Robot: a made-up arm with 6 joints.
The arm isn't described. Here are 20 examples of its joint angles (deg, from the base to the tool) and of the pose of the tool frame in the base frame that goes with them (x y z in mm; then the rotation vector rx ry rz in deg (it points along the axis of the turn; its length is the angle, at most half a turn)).
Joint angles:
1: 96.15 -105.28 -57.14 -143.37 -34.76 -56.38
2: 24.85 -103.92 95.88 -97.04 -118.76 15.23
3: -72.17 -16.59 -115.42 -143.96 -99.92 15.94
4: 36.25 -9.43 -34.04 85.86 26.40 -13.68
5: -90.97 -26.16 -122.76 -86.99 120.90 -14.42
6: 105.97 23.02 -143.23 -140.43 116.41 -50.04
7: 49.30 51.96 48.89 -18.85 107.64 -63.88
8: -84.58 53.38 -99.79 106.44 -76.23 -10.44
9: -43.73 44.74 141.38 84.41 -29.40 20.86
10: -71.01 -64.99 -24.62 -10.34 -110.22 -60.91
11: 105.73 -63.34 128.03 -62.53 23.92 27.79
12: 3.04 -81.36 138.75 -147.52 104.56 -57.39
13: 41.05 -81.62 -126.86 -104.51 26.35 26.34
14: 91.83 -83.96 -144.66 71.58 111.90 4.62
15: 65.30 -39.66 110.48 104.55 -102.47 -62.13
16: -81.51 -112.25 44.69 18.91 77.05 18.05
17: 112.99 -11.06 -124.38 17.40 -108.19 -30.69
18: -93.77 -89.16 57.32 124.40 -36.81 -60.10
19: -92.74 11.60 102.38 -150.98 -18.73 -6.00
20: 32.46 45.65 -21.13 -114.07 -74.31 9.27
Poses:
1: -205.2 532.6 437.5 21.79 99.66 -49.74
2: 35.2 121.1 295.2 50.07 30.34 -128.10
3: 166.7 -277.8 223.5 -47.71 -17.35 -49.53
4: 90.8 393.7 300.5 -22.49 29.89 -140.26
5: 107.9 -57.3 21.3 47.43 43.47 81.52
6: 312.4 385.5 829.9 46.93 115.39 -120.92
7: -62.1 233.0 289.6 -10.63 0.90 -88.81
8: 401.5 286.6 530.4 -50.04 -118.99 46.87
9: 65.7 -201.3 48.4 6.91 13.19 78.49
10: 294.8 144.9 449.9 17.70 -54.38 35.15
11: -10.0 -103.5 677.3 -42.98 31.53 30.37
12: -316.8 -204.8 461.7 81.87 64.86 74.84
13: -39.7 -61.9 944.3 -49.11 92.52 3.43
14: 235.6 537.6 617.3 -42.78 -35.63 137.11
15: -116.9 74.3 928.7 -51.38 168.40 -27.65
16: 336.1 186.6 417.4 -88.74 29.46 110.73
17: 348.8 7.5 604.3 -58.08 -52.42 -23.13
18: -237.6 388.8 403.3 69.07 46.69 29.65
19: -172.1 -210.0 409.0 -79.08 49.22 13.58
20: 357.7 12.8 334.0 -29.02 -50.25 22.25
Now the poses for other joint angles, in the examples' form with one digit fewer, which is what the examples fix.
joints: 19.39 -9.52 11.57 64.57 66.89 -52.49
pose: -144 241 265 -29.7 18.2 -90.5
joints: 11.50 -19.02 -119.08 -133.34 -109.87 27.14
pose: 127 -199 810 -115.3 -56.4 -44.4
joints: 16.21 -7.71 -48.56 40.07 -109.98 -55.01
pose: 76 268 324 40.5 28.7 36.8
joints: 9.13 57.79 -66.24 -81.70 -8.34 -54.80
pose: 156 -106 92 -40.9 -9.2 -25.2
